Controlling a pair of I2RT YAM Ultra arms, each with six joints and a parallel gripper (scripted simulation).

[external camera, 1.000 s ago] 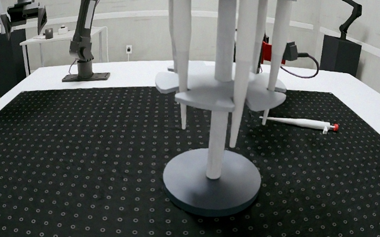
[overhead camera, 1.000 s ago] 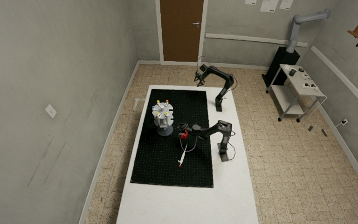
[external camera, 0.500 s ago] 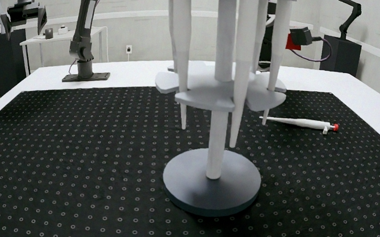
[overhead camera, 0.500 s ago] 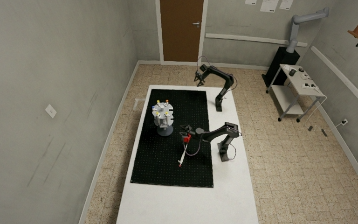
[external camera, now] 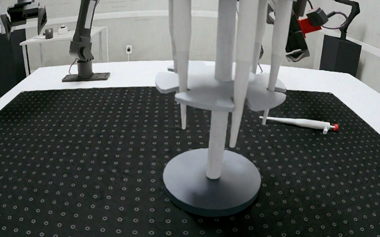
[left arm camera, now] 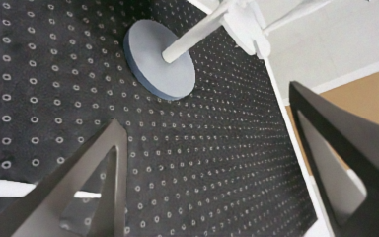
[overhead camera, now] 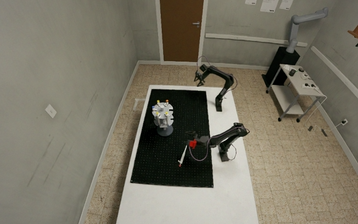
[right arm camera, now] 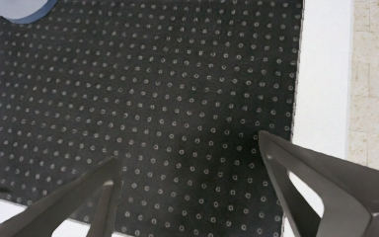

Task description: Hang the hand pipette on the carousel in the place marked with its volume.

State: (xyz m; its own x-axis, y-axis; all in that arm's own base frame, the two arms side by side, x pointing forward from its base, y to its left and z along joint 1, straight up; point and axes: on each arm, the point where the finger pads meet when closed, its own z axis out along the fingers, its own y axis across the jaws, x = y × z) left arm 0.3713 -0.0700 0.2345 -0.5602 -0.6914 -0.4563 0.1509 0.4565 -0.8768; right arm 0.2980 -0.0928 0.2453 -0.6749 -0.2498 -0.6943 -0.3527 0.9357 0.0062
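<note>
Now: the white pipette 20 mm ahead of my left hand, 70 mm to the left of it and 210 mm below it.
</note>
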